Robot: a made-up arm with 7 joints. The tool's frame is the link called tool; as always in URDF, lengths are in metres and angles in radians. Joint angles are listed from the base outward. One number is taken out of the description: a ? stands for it. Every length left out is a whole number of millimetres.
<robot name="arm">
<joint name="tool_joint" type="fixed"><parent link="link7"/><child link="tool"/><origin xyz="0.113 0.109 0" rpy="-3.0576 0.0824 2.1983"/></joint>
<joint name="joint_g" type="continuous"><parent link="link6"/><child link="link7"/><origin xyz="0.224 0.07 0" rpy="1.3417 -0.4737 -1.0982"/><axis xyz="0 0 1"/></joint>
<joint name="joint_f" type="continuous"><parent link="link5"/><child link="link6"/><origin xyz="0.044 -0.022 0" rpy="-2.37 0.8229 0.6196"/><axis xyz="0 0 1"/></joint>
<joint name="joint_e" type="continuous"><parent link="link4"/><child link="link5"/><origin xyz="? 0.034 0" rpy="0.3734 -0.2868 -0.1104"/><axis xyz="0 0 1"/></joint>
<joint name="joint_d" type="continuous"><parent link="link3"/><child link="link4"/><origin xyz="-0.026 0.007 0" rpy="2.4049 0.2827 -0.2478"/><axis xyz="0 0 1"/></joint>
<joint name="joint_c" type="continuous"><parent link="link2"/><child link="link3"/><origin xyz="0.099 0.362 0" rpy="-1.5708 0 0.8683"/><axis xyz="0 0 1"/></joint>
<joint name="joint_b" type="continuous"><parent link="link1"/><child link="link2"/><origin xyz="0.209 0.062 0" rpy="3.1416 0.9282 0"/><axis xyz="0 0 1"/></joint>
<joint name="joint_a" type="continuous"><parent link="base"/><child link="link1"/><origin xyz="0.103 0.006 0.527" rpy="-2.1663 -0.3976 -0.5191"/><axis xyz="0 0 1"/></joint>
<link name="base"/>
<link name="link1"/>
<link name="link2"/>
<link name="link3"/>
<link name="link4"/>
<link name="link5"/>
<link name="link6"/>
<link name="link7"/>
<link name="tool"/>
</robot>
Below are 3 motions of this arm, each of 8 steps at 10 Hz.
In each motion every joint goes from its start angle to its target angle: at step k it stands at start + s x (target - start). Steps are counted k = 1, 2, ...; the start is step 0. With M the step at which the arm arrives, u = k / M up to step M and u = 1 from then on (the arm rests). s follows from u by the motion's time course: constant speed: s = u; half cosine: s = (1 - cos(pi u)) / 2; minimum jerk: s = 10 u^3 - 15 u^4 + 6 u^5.
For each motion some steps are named. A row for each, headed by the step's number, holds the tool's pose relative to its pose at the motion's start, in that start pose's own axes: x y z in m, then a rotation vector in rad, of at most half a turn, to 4 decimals.
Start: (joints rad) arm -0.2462 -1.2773 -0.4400 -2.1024 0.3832 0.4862 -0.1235
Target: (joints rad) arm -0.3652 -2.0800 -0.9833 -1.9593 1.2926 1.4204 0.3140
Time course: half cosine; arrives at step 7
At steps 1, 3, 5, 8:
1: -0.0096 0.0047 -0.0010 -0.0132 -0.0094 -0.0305
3: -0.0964 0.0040 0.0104 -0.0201 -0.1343 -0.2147
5: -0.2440 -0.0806 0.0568 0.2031 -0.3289 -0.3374
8: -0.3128 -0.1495 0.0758 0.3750 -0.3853 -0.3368

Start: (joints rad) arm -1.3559 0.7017 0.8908 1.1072 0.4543 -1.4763 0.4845
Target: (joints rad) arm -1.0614 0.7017 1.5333 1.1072 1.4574 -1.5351 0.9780
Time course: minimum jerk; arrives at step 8
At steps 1, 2, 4, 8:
1: -0.0004 -0.0002 -0.0002 -0.0011 -0.0037 -0.0061
2: -0.0025 -0.0012 -0.0015 -0.0064 -0.0249 -0.0398
4: -0.0134 -0.0112 -0.0067 -0.0179 -0.1362 -0.2090
8: -0.0309 -0.0320 -0.0149 -0.0105 -0.2986 -0.4678

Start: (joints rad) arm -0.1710 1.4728 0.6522 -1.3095 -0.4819 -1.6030 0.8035
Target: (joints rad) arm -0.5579 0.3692 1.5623 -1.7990 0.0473 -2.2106 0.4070
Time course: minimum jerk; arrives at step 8
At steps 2, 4, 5, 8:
2: -0.0001 -0.0112 0.0588 0.0828 -0.0285 -0.0431
4: 0.0021 -0.0749 0.2545 0.2932 -0.0654 -0.1811
5: 0.0111 -0.1201 0.3439 0.3440 -0.0277 -0.2178
8: 0.0310 -0.1784 0.4295 0.3558 0.0722 -0.1936

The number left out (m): -0.025
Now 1 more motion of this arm.
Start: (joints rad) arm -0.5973 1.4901 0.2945 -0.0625 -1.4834 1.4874 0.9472
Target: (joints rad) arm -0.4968 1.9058 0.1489 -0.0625 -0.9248 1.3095 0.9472
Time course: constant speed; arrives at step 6
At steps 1, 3, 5, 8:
1: 0.0083 -0.0248 0.0431 0.1294 0.0085 -0.0517
3: 0.0236 -0.0793 0.1149 0.3755 0.0111 -0.1824
5: 0.0327 -0.1344 0.1684 0.6009 -0.0077 -0.3467
8: 0.0337 -0.1599 0.1891 0.7044 -0.0259 -0.4404

